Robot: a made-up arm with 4 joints. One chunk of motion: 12 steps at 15 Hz.
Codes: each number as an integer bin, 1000 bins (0 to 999) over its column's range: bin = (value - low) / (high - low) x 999, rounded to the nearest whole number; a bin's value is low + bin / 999 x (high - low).
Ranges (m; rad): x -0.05..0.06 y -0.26..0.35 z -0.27..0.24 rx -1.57..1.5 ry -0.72..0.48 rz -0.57..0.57
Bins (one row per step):
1: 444 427 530 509 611 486
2: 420 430 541 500 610 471
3: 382 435 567 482 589 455
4: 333 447 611 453 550 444
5: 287 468 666 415 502 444
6: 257 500 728 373 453 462
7: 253 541 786 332 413 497
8: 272 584 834 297 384 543
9: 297 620 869 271 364 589
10: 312 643 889 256 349 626
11: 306 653 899 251 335 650
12: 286 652 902 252 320 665
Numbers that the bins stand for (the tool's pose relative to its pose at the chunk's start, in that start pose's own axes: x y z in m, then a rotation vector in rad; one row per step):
1: -0.0011 0.0007 0.0006 -0.0058 0.0139 -0.0154
2: -0.0038 0.0026 0.0062 -0.0335 0.0127 -0.0325
3: -0.0079 0.0056 0.0195 -0.0888 -0.0125 -0.0508
4: -0.0133 0.0129 0.0419 -0.1779 -0.0593 -0.0633
5: -0.0184 0.0258 0.0700 -0.2947 -0.1170 -0.0633
6: -0.0217 0.0453 0.1017 -0.4237 -0.1759 -0.0428
7: -0.0221 0.0703 0.1313 -0.5497 -0.2239 -0.0029
8: -0.0201 0.0966 0.1558 -0.6573 -0.2587 0.0496
9: -0.0173 0.1186 0.1736 -0.7372 -0.2828 0.1021
10: -0.0156 0.1326 0.1838 -0.7833 -0.3008 0.1444
11: -0.0163 0.1387 0.1889 -0.7987 -0.3176 0.1717
12: -0.0185 0.1381 0.1905 -0.7956 -0.3356 0.1889

